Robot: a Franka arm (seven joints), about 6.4 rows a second.
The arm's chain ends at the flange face. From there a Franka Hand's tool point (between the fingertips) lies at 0.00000 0.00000 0.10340 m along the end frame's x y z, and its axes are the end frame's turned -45 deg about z.
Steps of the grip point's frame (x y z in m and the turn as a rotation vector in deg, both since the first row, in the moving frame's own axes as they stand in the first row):
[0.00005, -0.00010, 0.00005, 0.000, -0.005, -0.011]
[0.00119, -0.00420, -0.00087, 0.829, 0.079, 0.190]
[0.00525, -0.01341, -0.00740, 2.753, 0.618, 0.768]
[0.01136, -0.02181, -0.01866, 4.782, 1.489, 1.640]
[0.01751, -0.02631, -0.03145, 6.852, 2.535, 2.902]
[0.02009, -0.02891, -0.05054, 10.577, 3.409, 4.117]
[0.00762, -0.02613, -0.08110, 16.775, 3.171, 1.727]
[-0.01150, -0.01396, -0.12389, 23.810, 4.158, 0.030]
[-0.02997, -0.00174, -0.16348, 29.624, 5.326, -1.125]
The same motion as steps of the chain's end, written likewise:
[-0.00003, -0.00011, 0.00005, -0.004, -0.004, -0.011]
[-0.00117, -0.00265, -0.00086, 0.642, -0.530, 0.190]
[-0.00308, -0.00888, -0.00727, 2.384, -1.510, 0.768]
[-0.00331, -0.01540, -0.01827, 4.434, -2.329, 1.640]
[-0.00103, -0.01890, -0.03061, 6.638, -3.053, 2.902]
[0.00221, -0.01660, -0.04860, 9.890, -5.069, 4.117]
[0.00363, 0.00147, -0.07654, 14.104, -9.619, 1.727]
[0.00633, 0.03291, -0.11483, 19.776, -13.896, 0.030]
[0.00760, 0.06224, -0.14954, 24.713, -17.181, -1.125]

